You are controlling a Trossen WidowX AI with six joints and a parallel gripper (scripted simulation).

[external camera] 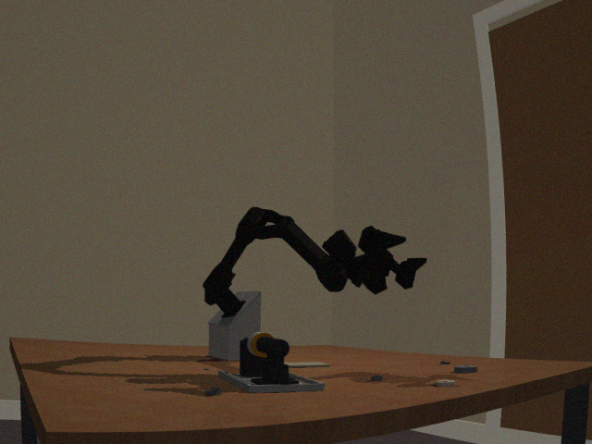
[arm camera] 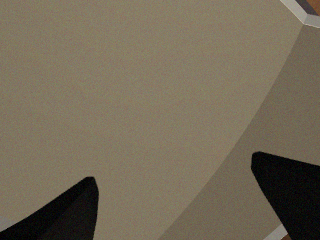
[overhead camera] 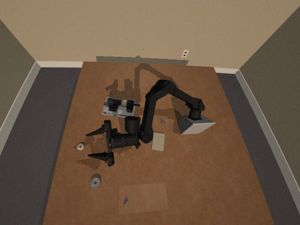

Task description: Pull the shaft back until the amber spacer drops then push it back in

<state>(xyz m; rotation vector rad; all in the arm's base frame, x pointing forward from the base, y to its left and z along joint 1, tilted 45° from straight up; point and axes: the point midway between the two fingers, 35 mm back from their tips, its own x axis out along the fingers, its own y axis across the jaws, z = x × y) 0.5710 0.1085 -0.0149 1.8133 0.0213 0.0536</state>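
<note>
The thin shaft lies 30 cm to the right of my gripper tip, 21 cm below it and 20 cm behind it. The rest, counted from my gripper tip: small nut (29 cm below, 10 cm to the right, 3 cm behind); then amber spacer (31 cm to the right, 21 cm below, 16 cm behind); then pale spacer (30 cm to the right, 21 cm below, 17 cm behind).
</note>
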